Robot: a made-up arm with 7 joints. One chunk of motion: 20 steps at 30 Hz.
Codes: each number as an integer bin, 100 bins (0 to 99) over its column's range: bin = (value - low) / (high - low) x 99, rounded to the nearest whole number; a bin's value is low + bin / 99 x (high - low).
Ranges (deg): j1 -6..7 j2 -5..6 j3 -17..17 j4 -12..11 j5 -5..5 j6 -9..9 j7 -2..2
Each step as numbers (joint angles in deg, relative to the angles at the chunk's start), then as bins.
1 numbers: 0.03 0.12 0.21 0.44 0.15 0.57 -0.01
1 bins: 46 46 50 54 51 53 49
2 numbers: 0.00 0.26 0.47 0.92 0.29 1.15 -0.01
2 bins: 46 47 51 56 52 56 49
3 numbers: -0.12 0.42 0.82 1.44 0.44 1.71 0.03
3 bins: 45 49 52 58 54 59 50
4 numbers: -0.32 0.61 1.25 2.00 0.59 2.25 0.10
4 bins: 43 50 53 60 55 62 52
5 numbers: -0.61 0.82 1.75 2.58 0.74 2.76 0.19
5 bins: 41 52 55 63 57 65 54
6 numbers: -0.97 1.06 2.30 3.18 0.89 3.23 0.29
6 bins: 38 55 56 65 58 67 57
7 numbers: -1.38 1.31 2.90 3.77 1.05 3.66 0.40
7 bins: 35 57 58 68 60 70 59
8 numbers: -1.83 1.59 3.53 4.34 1.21 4.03 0.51
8 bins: 32 59 60 70 61 72 62
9 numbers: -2.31 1.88 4.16 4.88 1.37 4.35 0.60
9 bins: 28 62 62 73 63 73 64
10 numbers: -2.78 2.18 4.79 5.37 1.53 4.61 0.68
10 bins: 25 65 63 75 65 75 66
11 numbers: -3.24 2.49 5.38 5.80 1.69 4.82 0.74
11 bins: 21 67 65 77 66 76 68
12 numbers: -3.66 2.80 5.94 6.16 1.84 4.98 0.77
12 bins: 18 70 67 78 68 77 69
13 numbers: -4.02 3.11 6.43 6.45 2.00 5.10 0.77
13 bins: 15 73 68 79 69 78 69
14 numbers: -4.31 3.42 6.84 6.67 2.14 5.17 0.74
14 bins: 13 76 69 80 71 78 68
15 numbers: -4.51 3.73 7.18 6.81 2.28 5.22 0.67
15 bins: 11 79 70 81 72 78 66
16 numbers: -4.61 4.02 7.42 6.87 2.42 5.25 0.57
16 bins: 11 81 71 81 73 78 64
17 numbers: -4.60 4.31 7.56 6.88 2.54 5.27 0.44
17 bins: 11 84 72 81 75 78 60
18 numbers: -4.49 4.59 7.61 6.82 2.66 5.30 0.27
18 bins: 11 86 72 81 76 79 56
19 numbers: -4.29 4.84 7.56 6.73 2.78 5.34 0.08
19 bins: 13 89 72 81 77 79 51
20 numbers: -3.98 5.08 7.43 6.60 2.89 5.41 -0.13
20 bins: 15 91 71 80 78 79 46
